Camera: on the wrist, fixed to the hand. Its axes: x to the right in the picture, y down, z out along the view.
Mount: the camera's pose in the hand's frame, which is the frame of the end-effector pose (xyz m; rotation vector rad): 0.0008 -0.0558 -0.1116 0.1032 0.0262 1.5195
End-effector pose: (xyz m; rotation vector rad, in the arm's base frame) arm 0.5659 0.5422 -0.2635 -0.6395 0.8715 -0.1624
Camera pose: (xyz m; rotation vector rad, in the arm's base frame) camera 0.4889 0.4462 -0.2841 0.2380 1.1575 1.1429
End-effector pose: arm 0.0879 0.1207 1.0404 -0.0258 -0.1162 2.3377
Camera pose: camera 0.1334 0.1684 0.9344 0.0816 -0.0558 -2.4245
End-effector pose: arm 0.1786 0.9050 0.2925 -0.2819 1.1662 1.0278
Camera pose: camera 0.1530 0.8012 0.2281 0.8332 1.3951 2.2274
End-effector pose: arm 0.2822 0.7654 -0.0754 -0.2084 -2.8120 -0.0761
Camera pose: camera 0.3076 0.7019 0.0290 -2.0767 -1.9011 0.3905
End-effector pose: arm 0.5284 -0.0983 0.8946 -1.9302 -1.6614 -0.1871
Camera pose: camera 0.5050 -0.1510 1.0053 -2.4905 0.1262 0.4495
